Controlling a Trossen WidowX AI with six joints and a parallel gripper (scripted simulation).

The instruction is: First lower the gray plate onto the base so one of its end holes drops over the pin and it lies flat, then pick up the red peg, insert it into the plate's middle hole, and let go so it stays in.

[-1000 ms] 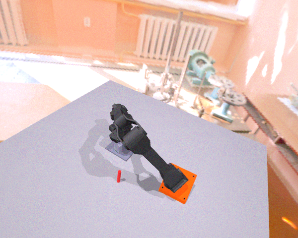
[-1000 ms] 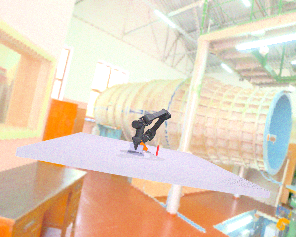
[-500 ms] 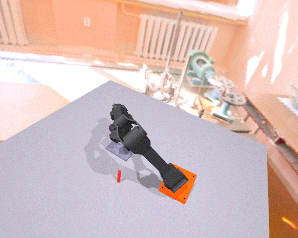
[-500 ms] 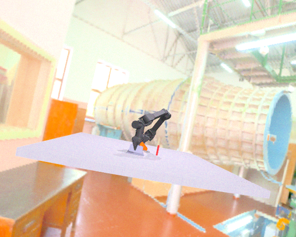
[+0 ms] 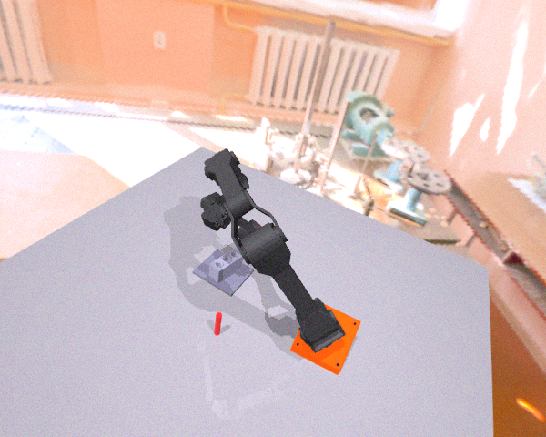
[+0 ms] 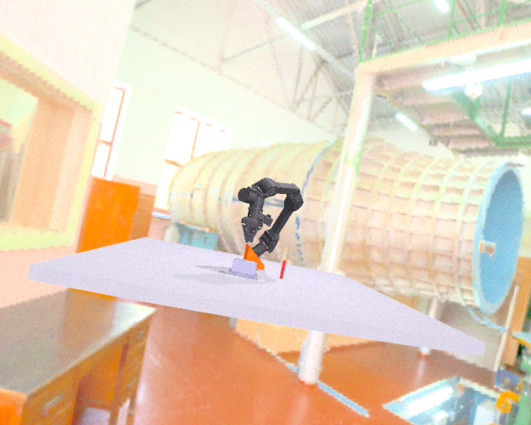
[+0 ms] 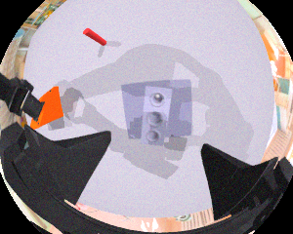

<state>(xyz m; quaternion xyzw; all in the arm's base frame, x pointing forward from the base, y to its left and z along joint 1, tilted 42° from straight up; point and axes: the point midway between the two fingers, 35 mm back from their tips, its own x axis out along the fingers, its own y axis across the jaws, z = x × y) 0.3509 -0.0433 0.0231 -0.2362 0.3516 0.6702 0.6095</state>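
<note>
Right now my gripper tip is 120 mm past the red peg, 170 mm to the right of it and 100 mm above it. The rest, counted from my gripper tip: gray plate: 90 mm below; then base: 20 mm to the left, 130 mm below.
</note>
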